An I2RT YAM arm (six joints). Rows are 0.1 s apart.
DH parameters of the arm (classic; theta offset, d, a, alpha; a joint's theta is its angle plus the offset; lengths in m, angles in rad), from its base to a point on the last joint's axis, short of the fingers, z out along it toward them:
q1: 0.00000 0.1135 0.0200 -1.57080
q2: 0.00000 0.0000 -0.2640 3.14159
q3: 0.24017 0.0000 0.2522 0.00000
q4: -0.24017 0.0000 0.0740 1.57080
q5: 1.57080 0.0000 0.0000 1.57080
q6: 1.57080 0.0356 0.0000 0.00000
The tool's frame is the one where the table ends.
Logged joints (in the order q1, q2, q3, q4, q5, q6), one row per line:
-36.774 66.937 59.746 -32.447 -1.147 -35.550
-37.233 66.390 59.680 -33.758 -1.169 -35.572
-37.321 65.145 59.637 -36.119 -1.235 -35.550
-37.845 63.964 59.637 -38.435 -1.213 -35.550
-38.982 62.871 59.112 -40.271 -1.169 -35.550
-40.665 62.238 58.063 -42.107 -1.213 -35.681
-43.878 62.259 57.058 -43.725 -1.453 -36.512
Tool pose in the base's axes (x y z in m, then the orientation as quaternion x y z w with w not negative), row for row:
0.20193 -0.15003 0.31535 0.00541 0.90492 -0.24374 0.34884
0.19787 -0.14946 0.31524 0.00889 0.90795 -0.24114 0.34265
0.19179 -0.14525 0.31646 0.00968 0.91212 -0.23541 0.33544
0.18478 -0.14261 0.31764 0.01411 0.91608 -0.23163 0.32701
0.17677 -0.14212 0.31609 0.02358 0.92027 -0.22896 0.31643
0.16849 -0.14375 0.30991 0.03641 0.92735 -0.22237 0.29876
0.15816 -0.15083 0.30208 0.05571 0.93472 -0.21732 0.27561
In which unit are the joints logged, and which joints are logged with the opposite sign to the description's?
The joints are logged in degrees. Opposite sign: none.
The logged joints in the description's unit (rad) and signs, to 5 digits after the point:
-0.64183 1.16827 1.04276 -0.56631 -0.02002 -0.62046
-0.64984 1.15872 1.04161 -0.58919 -0.02040 -0.62085
-0.65137 1.13699 1.04086 -0.63040 -0.02155 -0.62046
-0.66052 1.11638 1.04086 -0.67082 -0.02117 -0.62046
-0.68036 1.09731 1.03170 -0.70286 -0.02040 -0.62046
-0.70974 1.08626 1.01339 -0.73491 -0.02117 -0.62275
-0.76582 1.08662 0.99585 -0.76315 -0.02536 -0.63725

